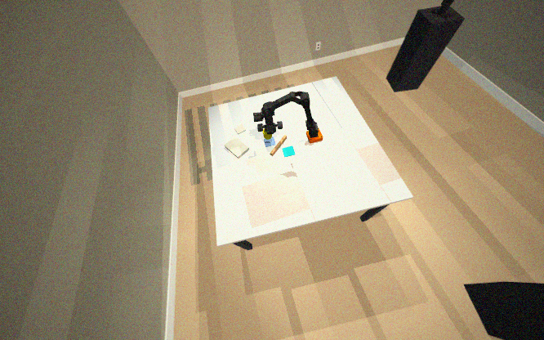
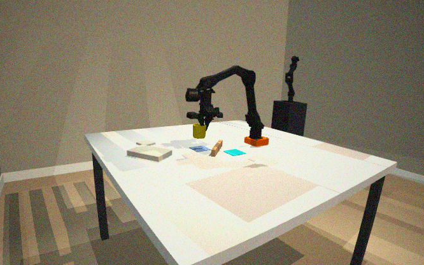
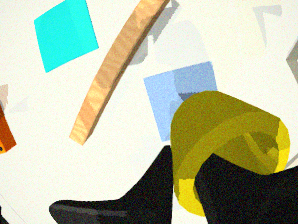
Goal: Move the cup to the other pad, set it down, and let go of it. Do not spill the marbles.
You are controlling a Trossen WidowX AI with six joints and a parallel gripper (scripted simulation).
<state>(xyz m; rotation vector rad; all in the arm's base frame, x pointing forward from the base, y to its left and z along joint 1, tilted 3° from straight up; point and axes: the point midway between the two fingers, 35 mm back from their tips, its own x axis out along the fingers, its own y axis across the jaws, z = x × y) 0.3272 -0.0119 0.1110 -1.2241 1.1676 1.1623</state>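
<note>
Now: gripper tip 120 mm to the right of the cyan pad, 120 mm past it and 100 mm above it. Also, from my gripper tip: wooden bar: 90 mm below, 60 mm to the left, 50 mm behind; yellow cup: 20 mm ahead; blue pad: 100 mm below, 30 mm ahead, 10 mm to the left.
</note>
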